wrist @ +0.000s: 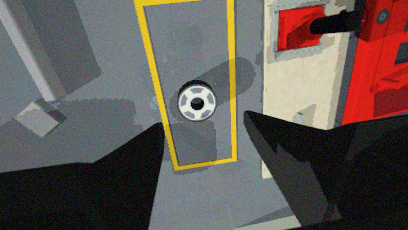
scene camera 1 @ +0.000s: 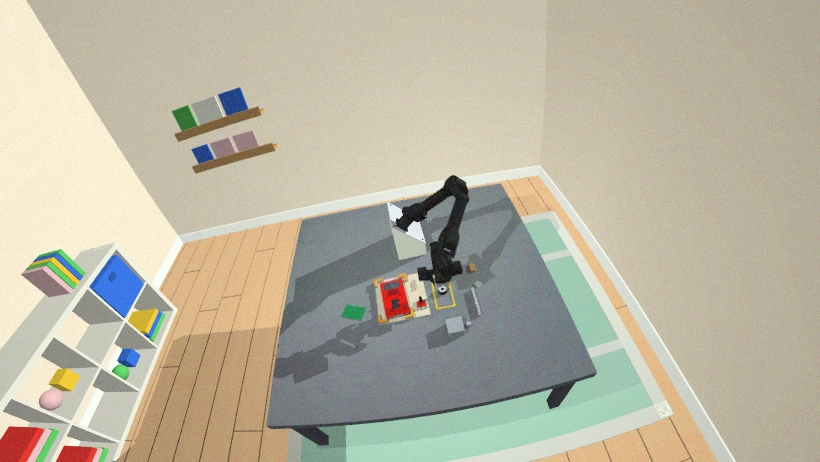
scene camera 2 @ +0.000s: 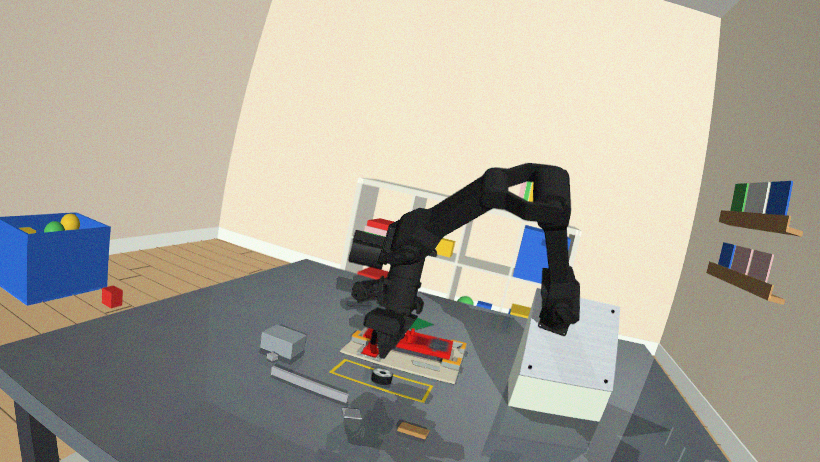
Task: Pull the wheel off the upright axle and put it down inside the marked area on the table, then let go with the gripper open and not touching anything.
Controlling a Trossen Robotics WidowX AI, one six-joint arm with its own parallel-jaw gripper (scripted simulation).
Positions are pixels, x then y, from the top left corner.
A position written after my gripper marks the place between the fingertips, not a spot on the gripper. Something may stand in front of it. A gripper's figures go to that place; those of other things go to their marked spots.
My gripper (scene camera 2: pixel 387 352) is 0.91 m from the lens. A red board (scene camera 2: pixel 430 347) is 1.09 m from the lens. A grey bar (scene camera 2: pixel 303 382): 0.84 m from the lens. A grey block (scene camera 2: pixel 283 341): 0.94 m from the lens. The marked spots on the grey bar and the grey block are 0.13 m apart.
